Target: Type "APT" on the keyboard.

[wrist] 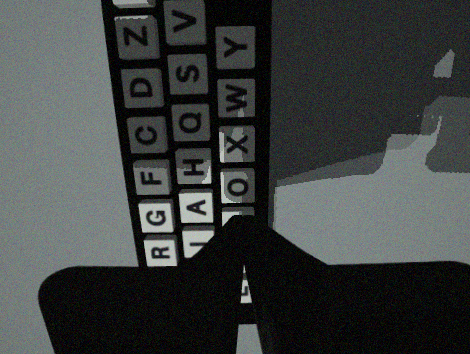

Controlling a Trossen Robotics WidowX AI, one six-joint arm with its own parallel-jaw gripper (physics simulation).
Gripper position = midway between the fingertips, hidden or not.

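Observation:
The gripper [242, 225] is visible, and so is a black keyboard [182, 123].

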